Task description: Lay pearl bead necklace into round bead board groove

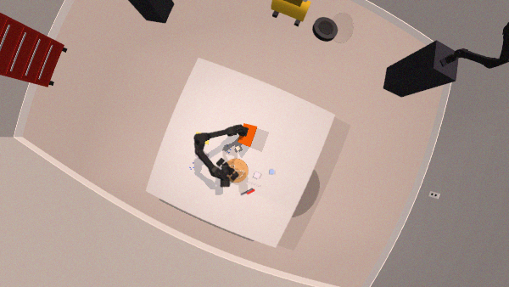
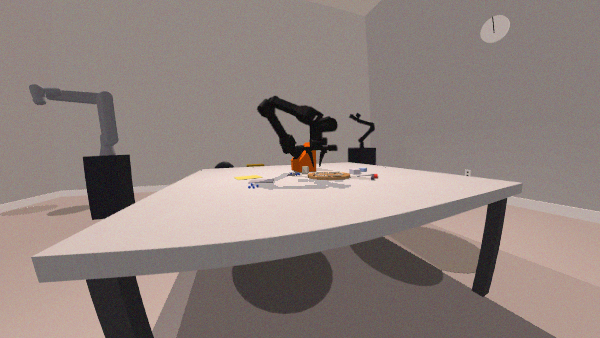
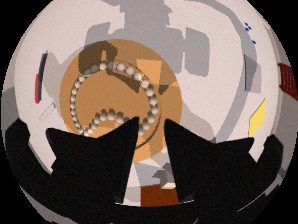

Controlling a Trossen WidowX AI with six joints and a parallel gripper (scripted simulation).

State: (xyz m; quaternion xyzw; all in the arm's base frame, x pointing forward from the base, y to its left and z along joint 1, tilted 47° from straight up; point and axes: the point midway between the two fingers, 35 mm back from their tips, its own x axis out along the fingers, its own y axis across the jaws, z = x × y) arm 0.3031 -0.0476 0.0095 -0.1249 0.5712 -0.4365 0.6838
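The round tan bead board lies 60 mm to the left of my gripper tip, 40 mm below it and 20 mm ahead of it. Round my gripper tip: tool (210 mm to the left, 160 mm ahead, 40 mm below); then yellow pad (290 mm to the right, 150 mm behind, 50 mm below); then white square (230 mm to the left, 40 mm below).
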